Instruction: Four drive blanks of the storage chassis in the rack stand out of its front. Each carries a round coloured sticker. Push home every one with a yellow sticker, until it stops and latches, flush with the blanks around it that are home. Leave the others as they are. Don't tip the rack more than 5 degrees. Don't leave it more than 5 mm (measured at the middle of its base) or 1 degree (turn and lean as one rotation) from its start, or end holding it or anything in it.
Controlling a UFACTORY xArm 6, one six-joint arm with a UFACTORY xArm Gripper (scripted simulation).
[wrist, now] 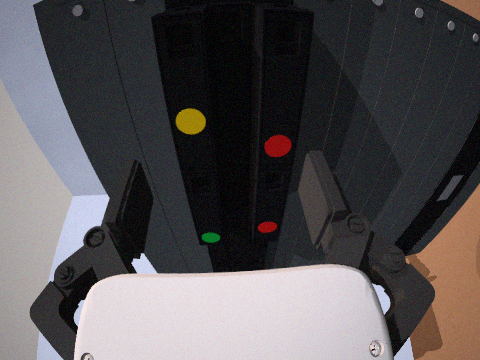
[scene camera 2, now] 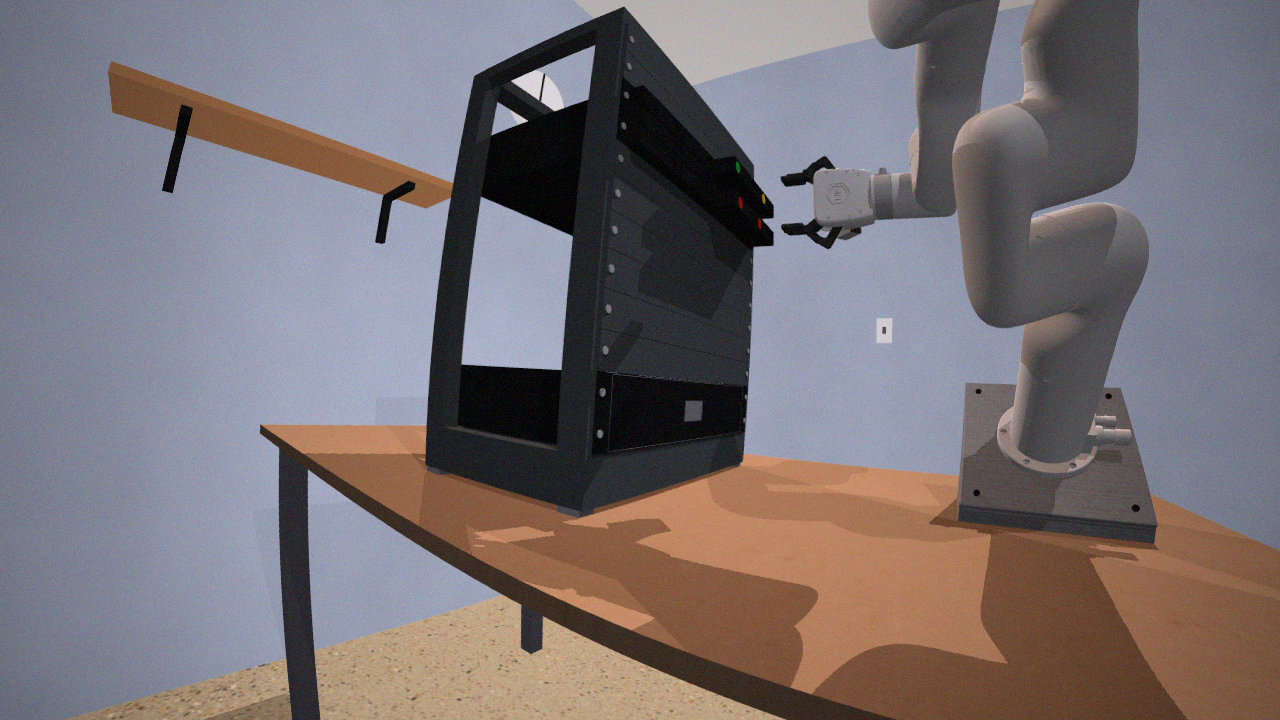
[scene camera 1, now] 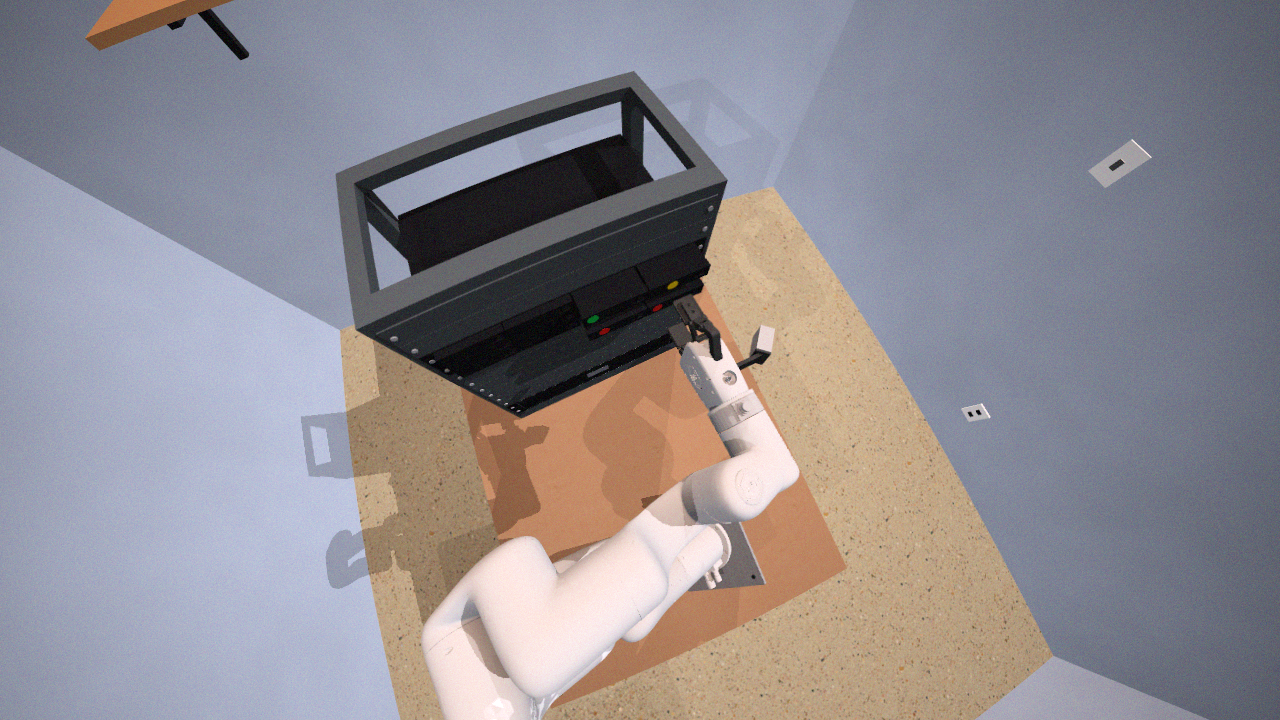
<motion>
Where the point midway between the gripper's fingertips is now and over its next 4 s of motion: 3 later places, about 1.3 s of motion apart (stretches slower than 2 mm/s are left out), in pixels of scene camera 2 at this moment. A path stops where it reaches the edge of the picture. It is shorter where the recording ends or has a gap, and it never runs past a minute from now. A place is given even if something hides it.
The gripper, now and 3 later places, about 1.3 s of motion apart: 782,205; 791,198; 763,201; 753,202
</motion>
